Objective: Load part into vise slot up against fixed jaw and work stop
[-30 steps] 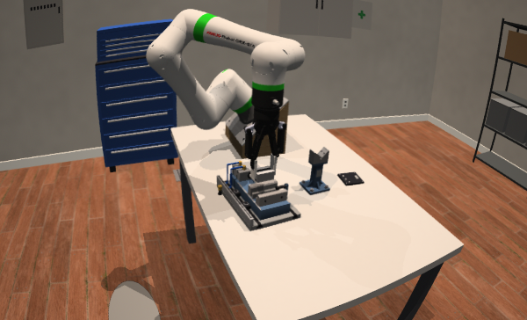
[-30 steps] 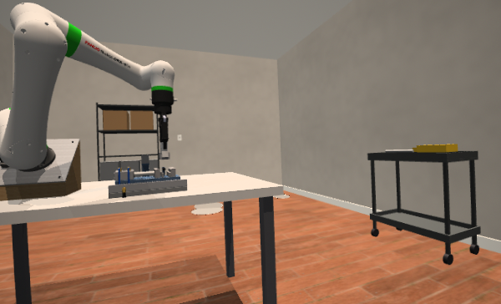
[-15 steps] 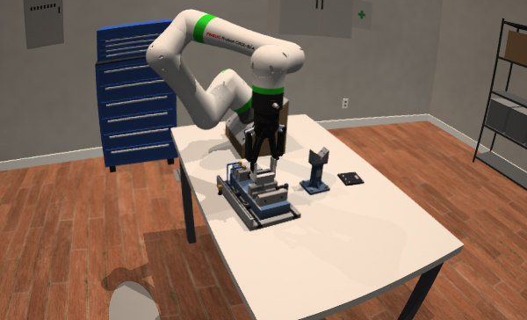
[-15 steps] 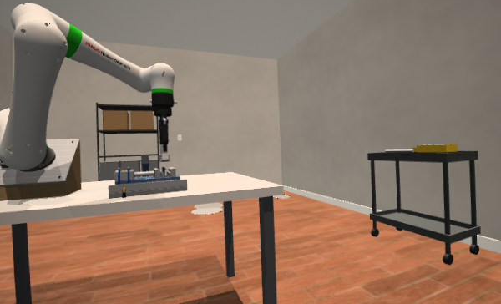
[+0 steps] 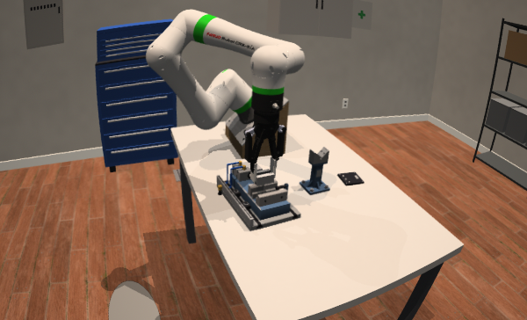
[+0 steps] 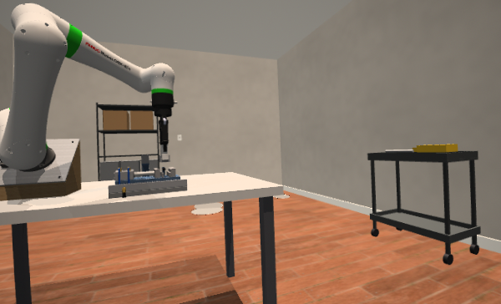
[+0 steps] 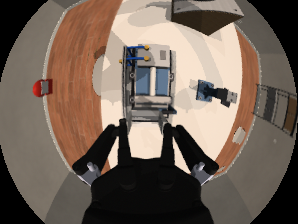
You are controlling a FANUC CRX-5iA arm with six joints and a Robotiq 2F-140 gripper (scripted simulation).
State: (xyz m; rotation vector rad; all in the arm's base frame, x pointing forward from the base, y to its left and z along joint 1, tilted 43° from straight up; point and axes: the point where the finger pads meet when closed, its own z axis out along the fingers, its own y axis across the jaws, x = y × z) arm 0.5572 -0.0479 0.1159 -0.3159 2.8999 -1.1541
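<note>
Now: hand 2 cm above the part. Round my hand: dark infeed plate: 43 cm to the left, 16 cm below, 14 cm behind.
</note>
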